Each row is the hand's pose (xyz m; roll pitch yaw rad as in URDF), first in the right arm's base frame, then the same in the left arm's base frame.
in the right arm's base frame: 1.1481 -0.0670 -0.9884 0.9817 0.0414 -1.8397
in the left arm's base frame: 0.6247 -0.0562 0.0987 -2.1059 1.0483 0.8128
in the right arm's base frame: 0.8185 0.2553 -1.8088 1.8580 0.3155 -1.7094
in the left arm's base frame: 0.8059 0.6561 0.6864 -1.4070 0.7692 0.6196
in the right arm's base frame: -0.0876 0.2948 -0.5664 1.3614 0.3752 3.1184
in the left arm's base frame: -0.5473 0.6087 -0.0434 -0.7322 0.0070 1.8928
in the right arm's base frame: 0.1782 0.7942 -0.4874 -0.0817 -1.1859 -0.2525
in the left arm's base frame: -0.6876 0.2854 0.4061 1.6697 0.4477 -1.9601
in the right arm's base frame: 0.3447 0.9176 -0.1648 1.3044 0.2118 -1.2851
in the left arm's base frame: -0.8597 -0.0571 0.3983 -2.4639 0.7122 0.0490
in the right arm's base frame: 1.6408 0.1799 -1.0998 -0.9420 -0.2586 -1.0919
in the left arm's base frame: 0.8638 -0.4082 0.4661 1.0705 0.8698 -0.6479
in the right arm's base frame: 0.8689 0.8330 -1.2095 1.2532 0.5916 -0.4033
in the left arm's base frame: 0.1645 0.1760 0.9179 -2.9710 -0.1373 -0.2211
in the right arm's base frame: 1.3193 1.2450 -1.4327 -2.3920 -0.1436 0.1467
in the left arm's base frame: 0.3706 -0.0972 1.4704 -0.2703 -0.2669 -1.1337
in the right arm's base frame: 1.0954 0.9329 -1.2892 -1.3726 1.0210 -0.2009
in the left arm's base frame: 0.2996 0.0333 1.0883 0.4340 -0.4239 0.1420
